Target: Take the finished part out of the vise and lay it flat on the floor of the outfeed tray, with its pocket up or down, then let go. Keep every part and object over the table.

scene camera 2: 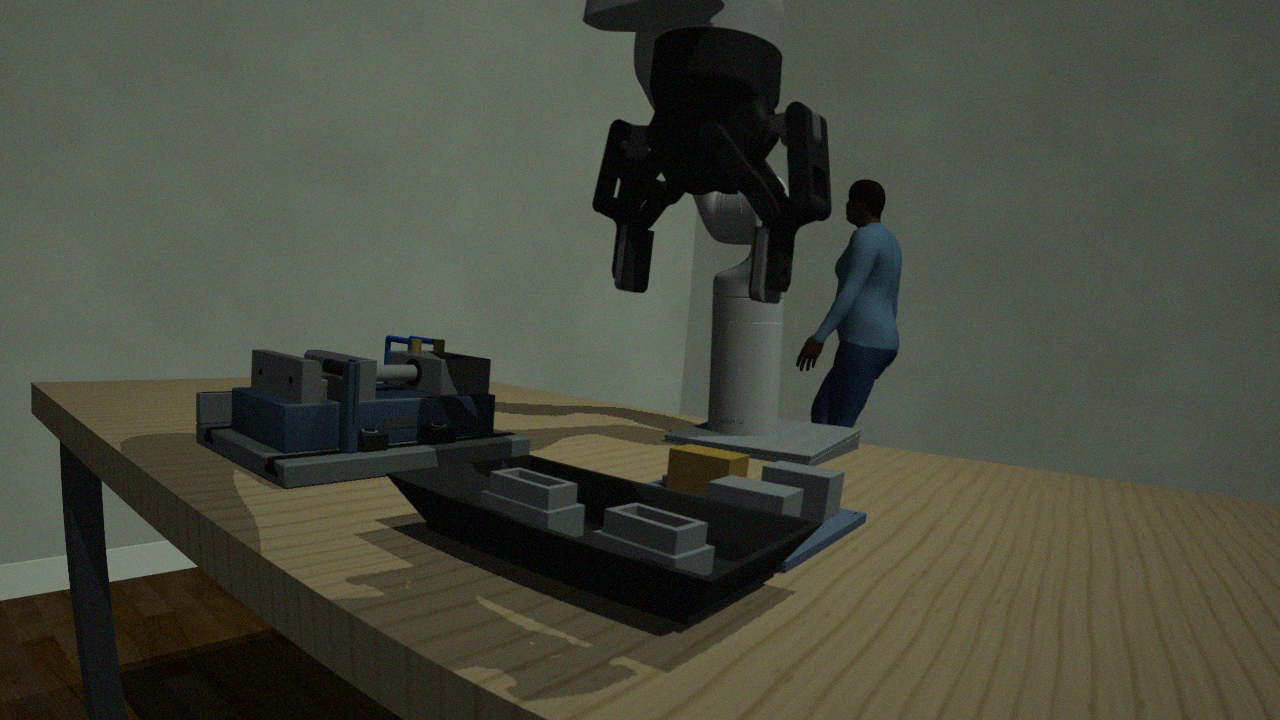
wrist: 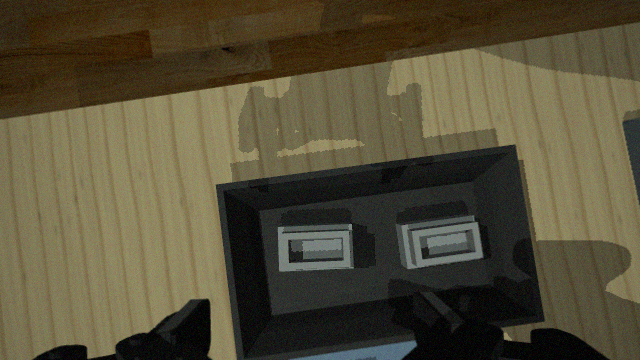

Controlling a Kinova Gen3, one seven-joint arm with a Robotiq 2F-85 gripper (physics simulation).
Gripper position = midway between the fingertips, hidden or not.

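There's a blue plate point(scene camera 2: 836, 527) that I can see, along with my gripper point(scene camera 2: 693, 296). And I can see the gripper point(wrist: 312, 318) as well.
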